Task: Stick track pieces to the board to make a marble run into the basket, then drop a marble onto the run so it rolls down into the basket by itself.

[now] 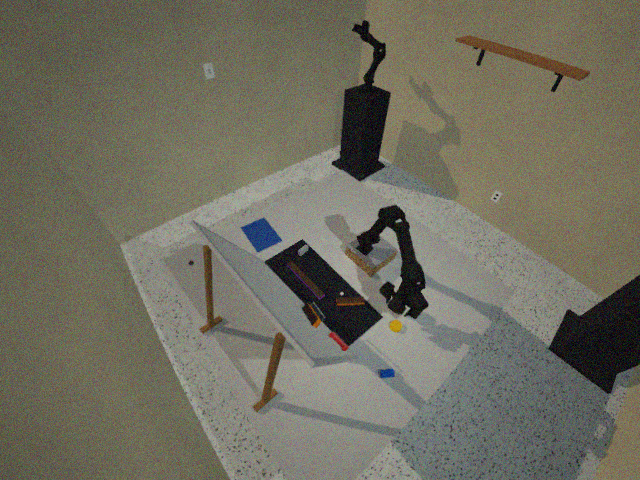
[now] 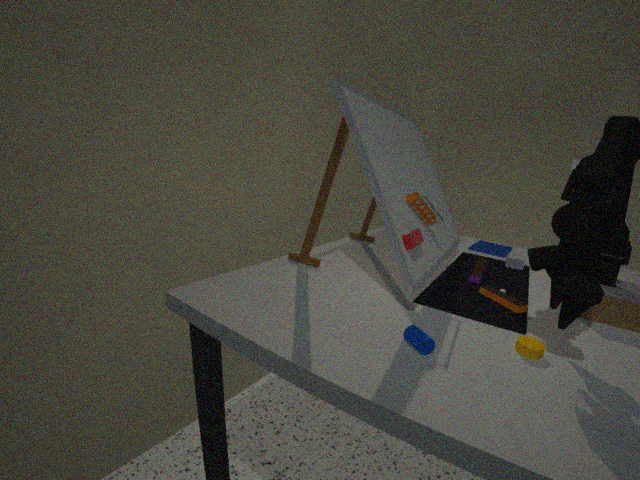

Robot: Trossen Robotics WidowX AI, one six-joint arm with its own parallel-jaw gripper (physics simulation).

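Where they show: gripper, fingertip midpoint: [image 2: 556,317]; arm's base at its link origin: [image 1: 364,248] [image 2: 600,281].
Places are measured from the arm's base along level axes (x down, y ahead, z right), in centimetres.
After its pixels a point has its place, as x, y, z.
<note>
The tilted whitish board [image 1: 258,289] @[-34.7, 61.5, -5.5] [image 2: 398,149] @[-27.3, 57.5, -9.3] bears an orange piece [image 1: 311,314] @[-13.8, 48.1, -14.6] [image 2: 421,208] @[-12.8, 47.2, -16.5] with a grid pattern, and a red piece [image 1: 338,341] @[-6.2, 45.3, -26.8] [image 2: 412,238] @[-7.9, 44.6, -30.7] lower down. On the black mat [image 1: 356,330] @[7.0, 31.8, -25.4] [image 2: 449,297] @[7.0, 36.0, -19.9] lie a brown track piece with purple edges [image 1: 306,280] @[5.2, 32.1, 7.6] [image 2: 478,270] @[5.2, 31.9, 3.3], an orange-edged track piece [image 1: 350,301] @[5.2, 24.4, -14.3] [image 2: 504,300] @[5.6, 23.4, -16.3] and a small white ball [image 1: 341,293] @[5.6, 24.4, -8.4] [image 2: 503,290] @[5.6, 23.9, -9.0] beside it. My gripper [image 1: 406,311] @[1.2, 14.1, -31.6] [image 2: 559,316] @[1.2, 14.1, -31.6] is open and empty, pointing down above the table near a yellow disc [image 1: 395,326] @[5.4, 18.5, -36.0] [image 2: 530,347] @[5.4, 17.9, -38.0]. I cannot tell which thing is the basket.
Wooden legs [image 1: 208,286] [image 2: 325,188] prop the board from behind. A blue cylinder [image 1: 386,373] @[4.4, 37.1, -46.3] [image 2: 419,339] @[4.8, 35.9, -48.1] lies near the board's lower corner. A blue square [image 1: 261,234] @[6.5, 31.0, 47.7] [image 2: 490,248] @[6.5, 31.1, 45.9] and a small white block [image 1: 303,249] @[3.1, 22.0, 22.0] [image 2: 515,262] @[4.7, 21.2, 22.0] lie farther back. The arm's base stands on a wood-sided block [image 1: 369,264] @[0.0, 5.6, -8.1].
</note>
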